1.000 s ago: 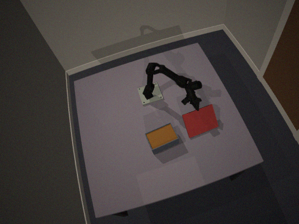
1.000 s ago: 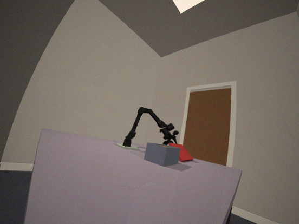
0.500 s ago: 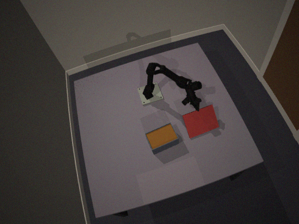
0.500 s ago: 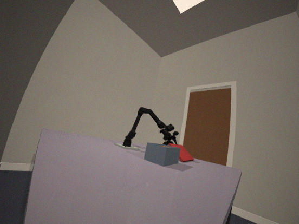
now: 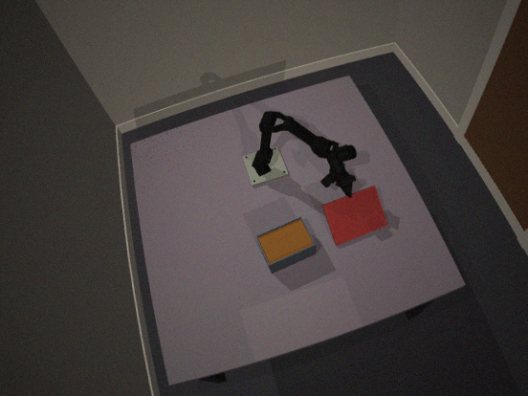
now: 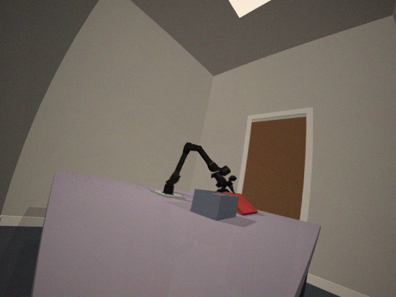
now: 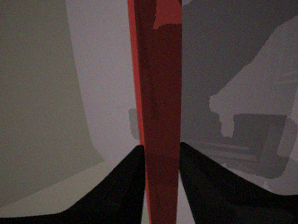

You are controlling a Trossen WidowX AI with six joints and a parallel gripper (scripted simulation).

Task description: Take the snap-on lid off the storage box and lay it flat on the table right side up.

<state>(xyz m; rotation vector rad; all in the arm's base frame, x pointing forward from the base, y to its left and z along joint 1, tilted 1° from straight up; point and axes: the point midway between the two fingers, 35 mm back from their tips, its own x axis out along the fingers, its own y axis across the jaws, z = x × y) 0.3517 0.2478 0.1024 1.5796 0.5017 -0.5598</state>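
My gripper tip is now 70 mm short of the red lid, 10 mm to the left of it and 40 mm above it. The rest, counted from my gripper tip: grey storage box (40 mm ahead, 330 mm to the right, 50 mm below).
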